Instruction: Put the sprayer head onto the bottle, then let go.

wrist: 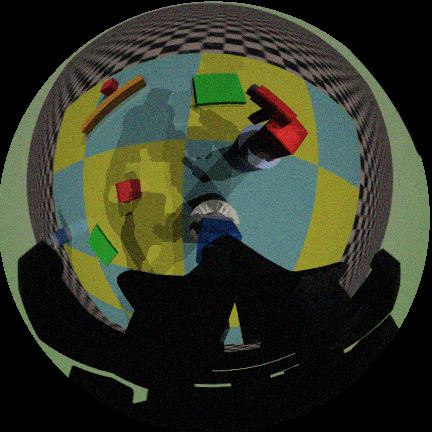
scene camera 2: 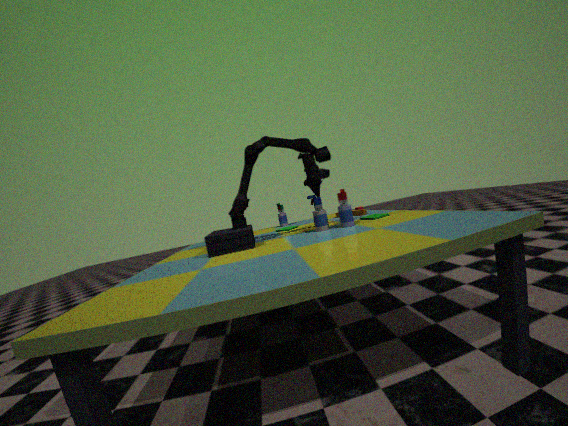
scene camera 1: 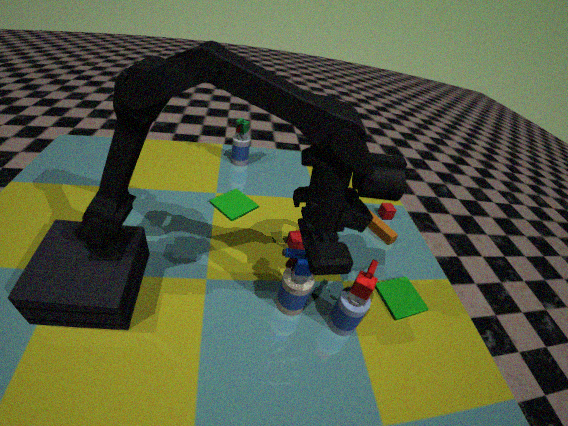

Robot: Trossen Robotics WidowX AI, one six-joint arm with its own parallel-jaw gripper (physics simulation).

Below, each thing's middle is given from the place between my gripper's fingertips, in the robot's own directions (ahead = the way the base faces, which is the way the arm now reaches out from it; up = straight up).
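The bottle (scene camera 1: pixel 291 300) is 10 cm below my hand, 1 cm to the left of it and 1 cm behind it. There is also the orange bar (wrist: pixel 136 83), and counted from my hand it is 14 cm below, 27 cm to the left and 30 cm ahead.
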